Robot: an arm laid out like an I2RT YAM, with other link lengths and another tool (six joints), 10 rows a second.
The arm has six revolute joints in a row. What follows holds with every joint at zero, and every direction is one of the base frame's. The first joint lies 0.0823 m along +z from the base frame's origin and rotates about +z. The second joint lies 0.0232 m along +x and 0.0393 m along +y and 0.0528 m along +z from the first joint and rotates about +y. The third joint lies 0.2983 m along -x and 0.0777 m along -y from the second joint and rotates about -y. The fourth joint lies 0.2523 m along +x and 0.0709 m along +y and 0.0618 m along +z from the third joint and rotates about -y. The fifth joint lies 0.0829 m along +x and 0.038 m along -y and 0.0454 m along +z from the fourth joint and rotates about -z. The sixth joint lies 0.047 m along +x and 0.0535 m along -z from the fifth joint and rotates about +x. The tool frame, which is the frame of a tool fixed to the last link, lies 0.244 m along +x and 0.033 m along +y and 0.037 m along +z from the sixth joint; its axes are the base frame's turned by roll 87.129, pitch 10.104 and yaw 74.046 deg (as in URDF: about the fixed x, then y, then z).
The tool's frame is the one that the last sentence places.
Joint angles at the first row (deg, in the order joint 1, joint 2, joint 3, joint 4, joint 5, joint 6):
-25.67, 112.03, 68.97, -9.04, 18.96, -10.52
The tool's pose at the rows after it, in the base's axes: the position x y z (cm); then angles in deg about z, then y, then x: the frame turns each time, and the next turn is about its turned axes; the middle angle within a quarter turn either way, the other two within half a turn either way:
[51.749, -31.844, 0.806, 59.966, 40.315, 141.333]
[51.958, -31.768, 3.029, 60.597, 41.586, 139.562]
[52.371, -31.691, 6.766, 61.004, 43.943, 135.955]
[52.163, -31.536, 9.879, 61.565, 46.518, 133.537]
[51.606, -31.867, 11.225, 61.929, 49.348, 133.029]
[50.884, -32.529, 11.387, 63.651, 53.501, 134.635]
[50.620, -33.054, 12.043, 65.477, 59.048, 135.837]
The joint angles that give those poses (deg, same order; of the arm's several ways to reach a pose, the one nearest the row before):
-25.67, 111.44, 68.97, -9.83, 18.96, -10.81
-25.65, 108.88, 68.97, -10.37, 18.92, -13.17
-25.56, 104.90, 68.97, -10.57, 18.96, -17.12
-25.50, 101.21, 68.97, -11.51, 19.29, -20.77
-25.39, 99.55, 68.97, -12.05, 20.77, -23.44
-25.08, 99.33, 68.97, -12.14, 23.44, -26.83
-23.86, 99.24, 68.97, -11.16, 27.44, -31.09

